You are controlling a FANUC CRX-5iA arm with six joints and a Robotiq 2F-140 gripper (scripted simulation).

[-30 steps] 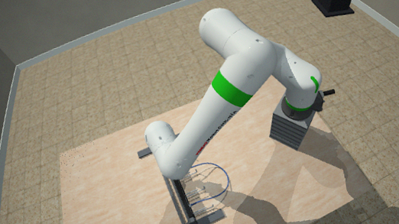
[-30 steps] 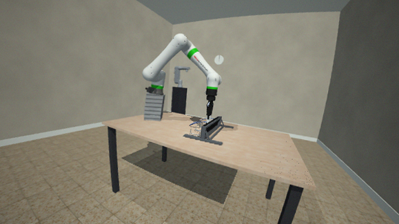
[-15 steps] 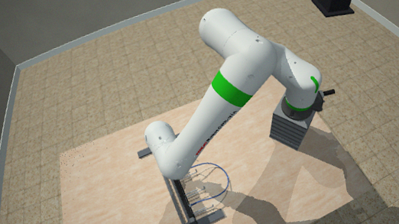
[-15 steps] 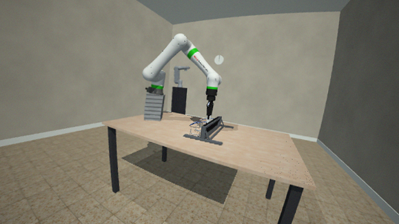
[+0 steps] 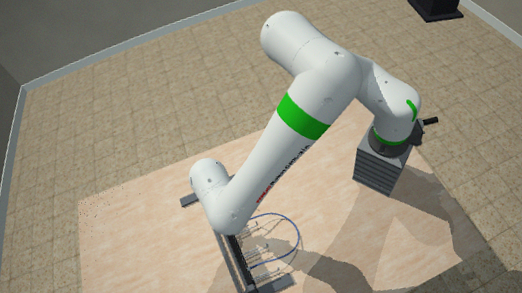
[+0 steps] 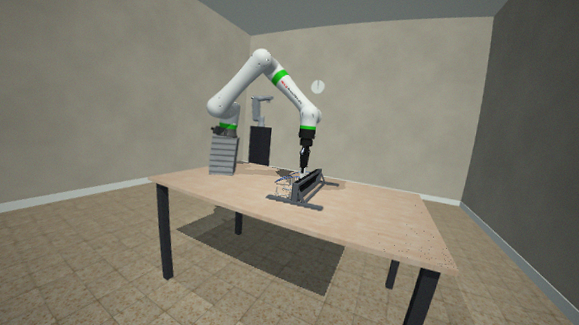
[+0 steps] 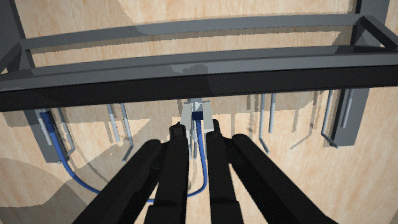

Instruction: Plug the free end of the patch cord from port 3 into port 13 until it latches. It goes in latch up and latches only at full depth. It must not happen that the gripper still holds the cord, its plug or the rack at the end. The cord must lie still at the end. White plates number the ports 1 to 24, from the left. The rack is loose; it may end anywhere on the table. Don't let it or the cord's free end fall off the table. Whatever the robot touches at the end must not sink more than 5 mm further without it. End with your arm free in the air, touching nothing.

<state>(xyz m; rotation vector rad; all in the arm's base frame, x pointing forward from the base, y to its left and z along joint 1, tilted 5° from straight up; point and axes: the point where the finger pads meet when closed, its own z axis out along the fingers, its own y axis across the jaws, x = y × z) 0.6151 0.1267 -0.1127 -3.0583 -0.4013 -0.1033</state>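
Right now my hand is 10 mm short of the free-end plug and 30 mm above it.
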